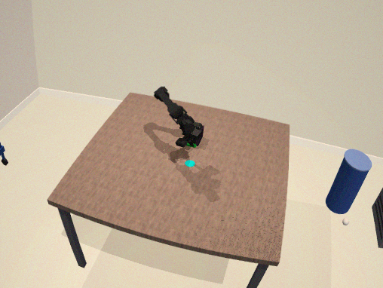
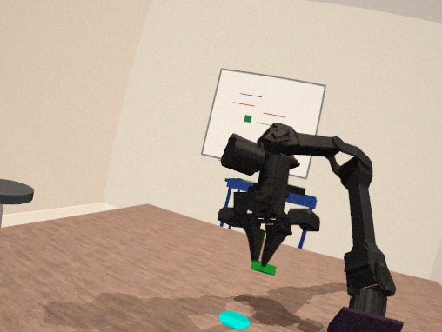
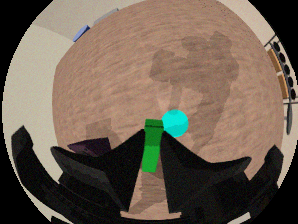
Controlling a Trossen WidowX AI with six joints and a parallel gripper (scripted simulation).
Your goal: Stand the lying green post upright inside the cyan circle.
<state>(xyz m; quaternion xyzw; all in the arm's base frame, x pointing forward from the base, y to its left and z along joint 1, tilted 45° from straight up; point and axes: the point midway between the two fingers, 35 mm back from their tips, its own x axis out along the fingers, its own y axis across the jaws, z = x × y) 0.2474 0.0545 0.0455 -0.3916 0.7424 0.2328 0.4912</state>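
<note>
The cyan circle lies 12 cm below my gripper tip, 2 cm ahead of it and 1 cm to the right of it. Round my gripper tip: green post: 2 cm to the right, 1 cm below, 1 cm behind.
</note>
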